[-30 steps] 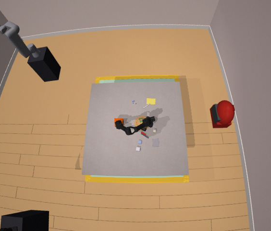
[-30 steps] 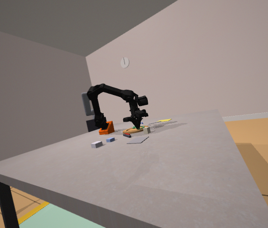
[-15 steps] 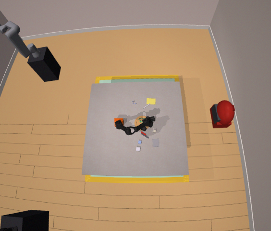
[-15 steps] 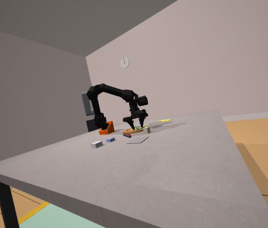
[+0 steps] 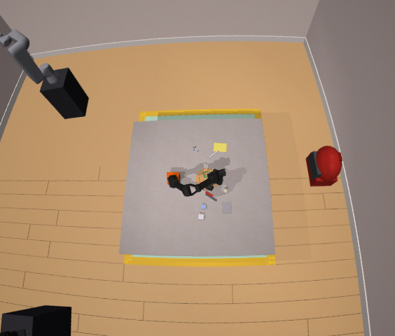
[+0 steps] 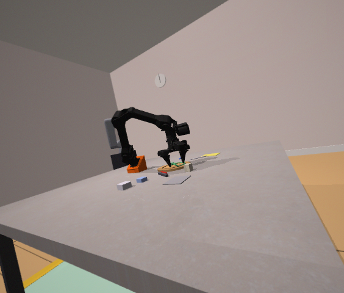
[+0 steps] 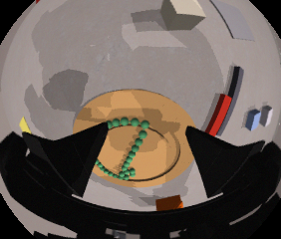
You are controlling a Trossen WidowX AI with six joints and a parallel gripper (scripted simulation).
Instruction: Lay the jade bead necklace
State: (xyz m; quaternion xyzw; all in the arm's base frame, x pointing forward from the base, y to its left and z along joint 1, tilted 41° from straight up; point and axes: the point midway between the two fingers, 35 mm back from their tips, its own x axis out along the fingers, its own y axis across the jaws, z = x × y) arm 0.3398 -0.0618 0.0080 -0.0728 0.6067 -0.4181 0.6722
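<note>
Now: gripper tip 5 cm past the round wooden bead board, 4 cm to the right of it and 1 cm above it. From my gripper tip the other things lie so: beige cube 10 cm ahead, 8 cm to the right; red-handled tool 11 cm to the right, 3 cm behind, 1 cm below; blue block 21 cm to the right, 9 cm behind, 1 cm below.
</note>
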